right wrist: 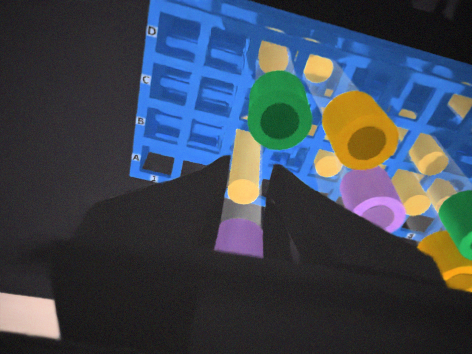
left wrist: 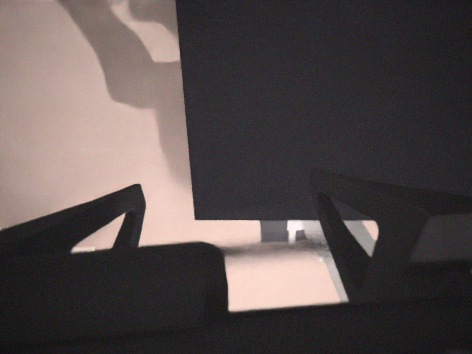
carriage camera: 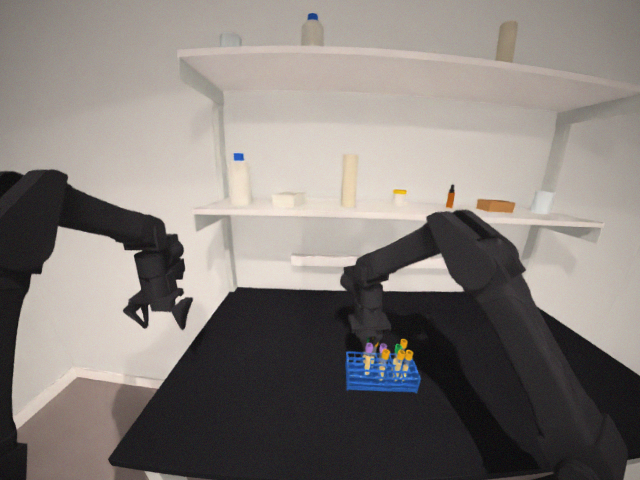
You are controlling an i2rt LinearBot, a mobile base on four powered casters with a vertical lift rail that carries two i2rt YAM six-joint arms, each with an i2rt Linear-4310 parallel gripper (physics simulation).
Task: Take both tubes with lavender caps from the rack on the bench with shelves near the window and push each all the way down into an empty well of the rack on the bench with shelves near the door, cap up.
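Frame: origin at the left arm's base, x ahead, y left, z up, level; metres.
Seen in the pictures: left gripper, fingertip midpoint: [left wrist: 226, 186] [carriage camera: 164, 328]; right gripper, fingertip midpoint: [right wrist: 249, 174] [carriage camera: 367, 349].
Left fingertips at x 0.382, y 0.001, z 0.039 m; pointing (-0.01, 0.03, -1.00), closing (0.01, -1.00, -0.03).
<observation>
A point is followed by its place in that frame.
A blue rack [carriage camera: 382, 386] {x 0.344, y -0.575, z -0.149 m} [right wrist: 142, 100] {x 0.391, y -0.481, z -0.101 m} stands on the black bench, holding tubes with lavender, green and orange caps. My right gripper [carriage camera: 371, 337] [right wrist: 249, 174] {x 0.390, y -0.531, z -0.052 m} is over the rack, shut on a lavender-capped tube [carriage camera: 369, 348] {x 0.363, y -0.527, z -0.021 m} [right wrist: 240, 237] {x 0.381, y -0.529, z -0.028 m}. That tube is cap up, its lower part over or in the rack; how deep its end sits I cannot tell. The other lavender-capped tube [carriage camera: 383, 347] {x 0.380, y -0.574, z -0.038 m} [right wrist: 372, 200] {x 0.394, y -0.572, z -0.039 m} stands in the rack to the right. My left gripper [carriage camera: 163, 325] {x 0.382, y 0.000, z 0.039 m} [left wrist: 226, 186] {x 0.382, y 0.000, z 0.039 m} is open and empty, left of the bench. The other rack does not show.
The bench top [carriage camera: 248, 408] {x 0.307, y -0.210, z -0.158 m} [left wrist: 300, 100] {x 0.373, y -0.090, z -0.158 m} ends at the left above the floor. Behind it are a lower shelf [carriage camera: 320, 207] {x 0.673, y -0.413, z 0.299 m} and an upper shelf [carriage camera: 392, 77] {x 0.720, y -0.647, z 0.737 m}, bearing bottles and containers. A green-capped tube [right wrist: 280, 107] {x 0.423, y -0.536, z -0.039 m} and an orange-capped tube [right wrist: 360, 130] {x 0.419, y -0.560, z -0.039 m} stand close to the right fingers.
</observation>
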